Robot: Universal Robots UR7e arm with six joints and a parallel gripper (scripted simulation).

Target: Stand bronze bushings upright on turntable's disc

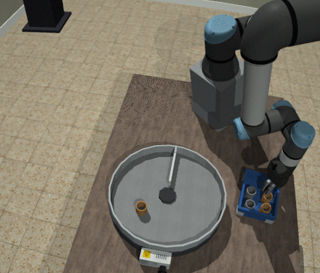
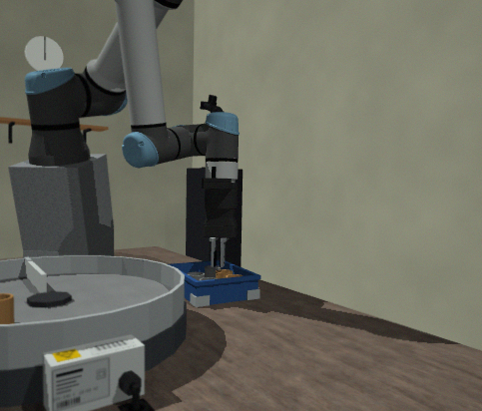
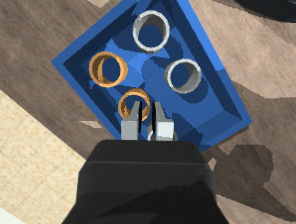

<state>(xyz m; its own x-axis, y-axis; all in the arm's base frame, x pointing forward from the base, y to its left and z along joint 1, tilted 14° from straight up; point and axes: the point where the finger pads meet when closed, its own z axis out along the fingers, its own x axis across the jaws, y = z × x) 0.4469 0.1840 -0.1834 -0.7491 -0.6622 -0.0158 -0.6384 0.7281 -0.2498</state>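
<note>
My hand is 20 mm to the left of the blue crate and 50 mm above it. Also, from my hand: grey turntable disc (60 mm ahead, 380 mm to the right, 20 mm below).
</note>
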